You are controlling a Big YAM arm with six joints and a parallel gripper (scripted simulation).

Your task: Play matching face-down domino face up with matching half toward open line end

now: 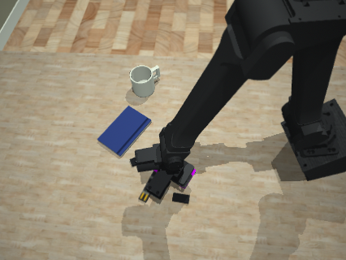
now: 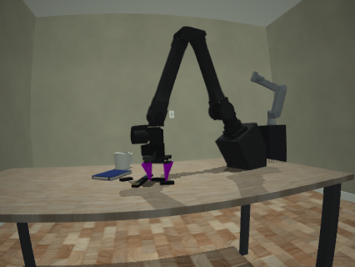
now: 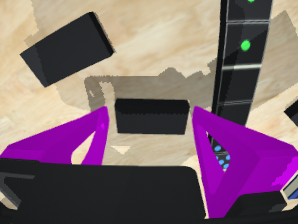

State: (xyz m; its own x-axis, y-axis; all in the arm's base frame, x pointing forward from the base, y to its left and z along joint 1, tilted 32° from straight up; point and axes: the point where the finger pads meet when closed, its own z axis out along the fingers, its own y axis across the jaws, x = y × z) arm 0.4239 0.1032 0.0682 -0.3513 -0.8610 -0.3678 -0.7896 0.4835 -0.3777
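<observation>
The black domino is right at my hand. From my hand the other things lie so: white mug 34 cm to the right, 17 cm ahead, 3 cm above; blue book 20 cm ahead, 15 cm to the right.
</observation>
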